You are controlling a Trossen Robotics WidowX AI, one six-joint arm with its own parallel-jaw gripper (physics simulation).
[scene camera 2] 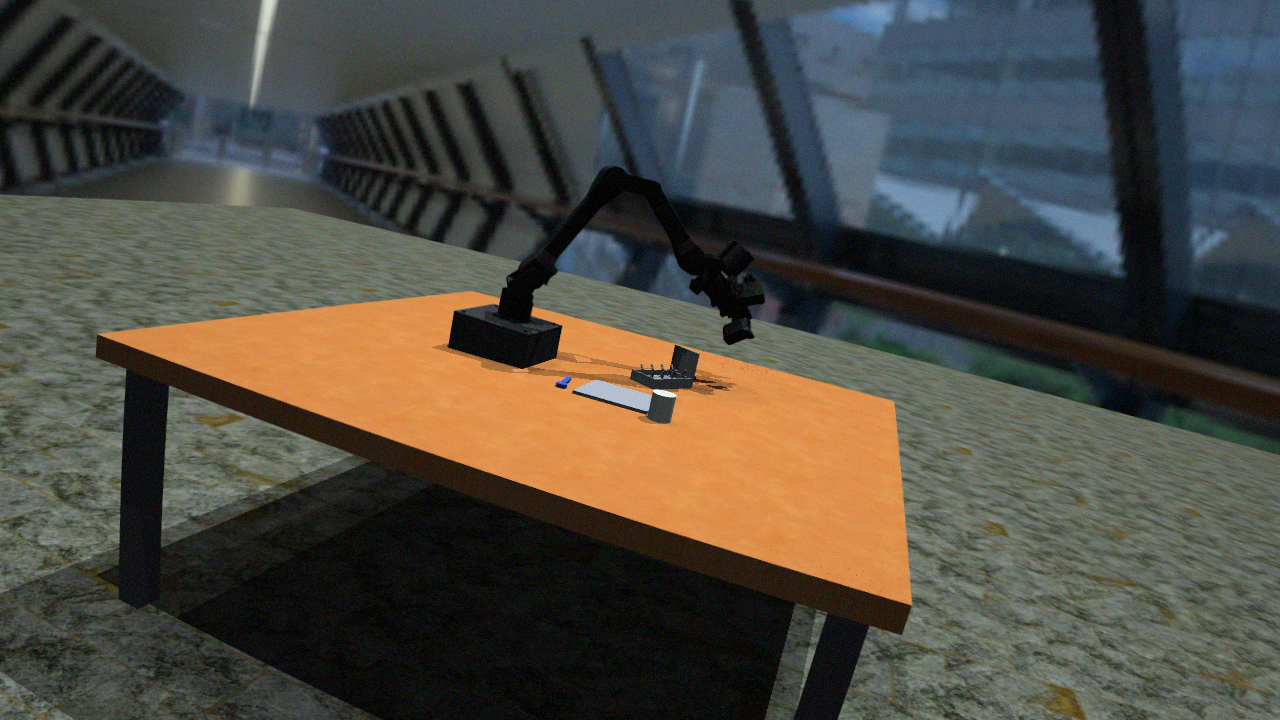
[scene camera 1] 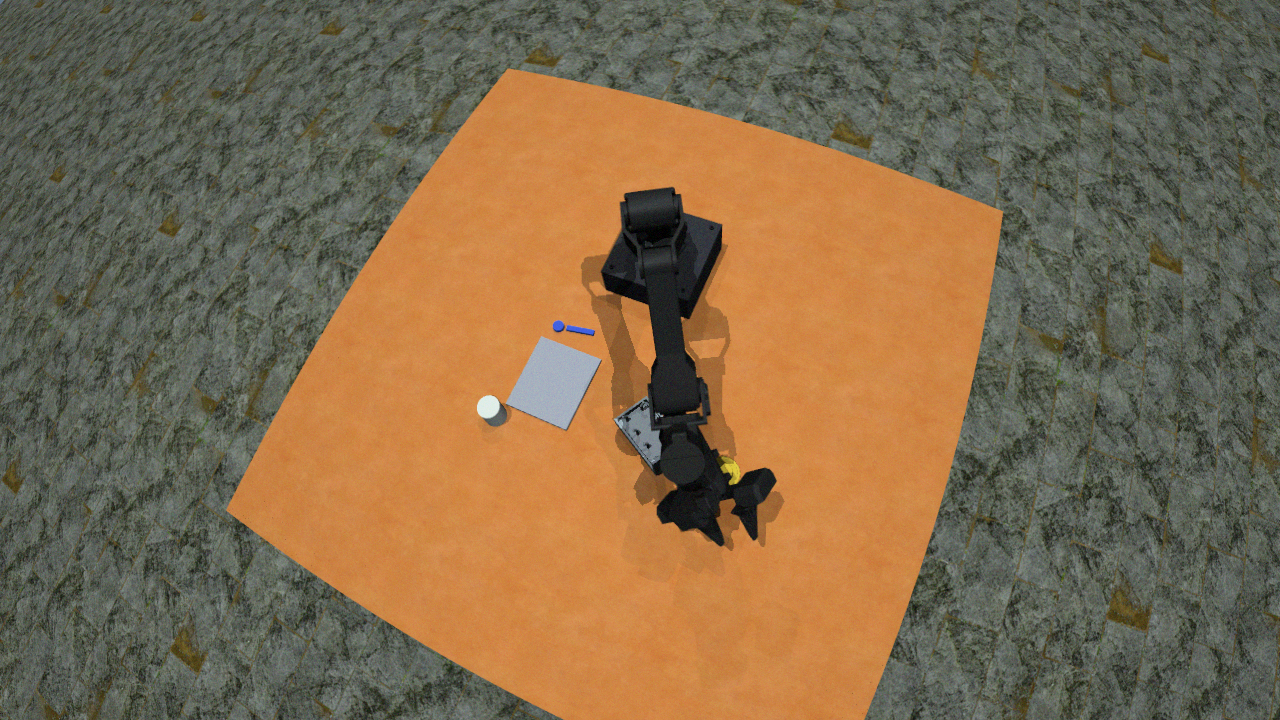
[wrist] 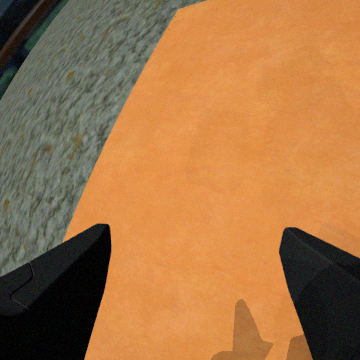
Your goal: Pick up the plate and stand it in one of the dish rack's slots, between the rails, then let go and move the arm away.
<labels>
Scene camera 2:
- gripper: 751,328
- grey dish rack: 681,374, on the table
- grey mat: 598,390
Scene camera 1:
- gripper: 738,542
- grey dish rack: 635,424
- grey mat: 556,377
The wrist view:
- gripper: 197,239
</labels>
